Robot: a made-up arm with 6 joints. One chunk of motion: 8 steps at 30 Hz.
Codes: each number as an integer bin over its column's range. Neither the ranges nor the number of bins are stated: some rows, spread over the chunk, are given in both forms.
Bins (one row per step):
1: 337 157 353 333 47 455
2: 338 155 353 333 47 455
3: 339 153 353 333 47 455
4: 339 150 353 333 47 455
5: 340 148 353 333 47 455
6: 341 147 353 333 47 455
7: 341 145 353 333 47 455
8: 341 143 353 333 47 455
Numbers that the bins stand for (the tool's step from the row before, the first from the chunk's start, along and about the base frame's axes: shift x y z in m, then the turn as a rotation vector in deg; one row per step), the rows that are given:
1: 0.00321 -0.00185 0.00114 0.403 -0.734 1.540
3: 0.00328 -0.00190 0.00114 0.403 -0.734 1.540
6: 0.00334 -0.00199 0.00114 0.403 -0.734 1.540
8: 0.00334 -0.00204 0.00114 0.403 -0.734 1.540
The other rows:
2: 0.00324 -0.00188 0.00114 0.403 -0.734 1.540
4: 0.00328 -0.00195 0.00114 0.403 -0.734 1.540
5: 0.00331 -0.00197 0.00114 0.403 -0.734 1.540
7: 0.00334 -0.00201 0.00114 0.403 -0.734 1.540

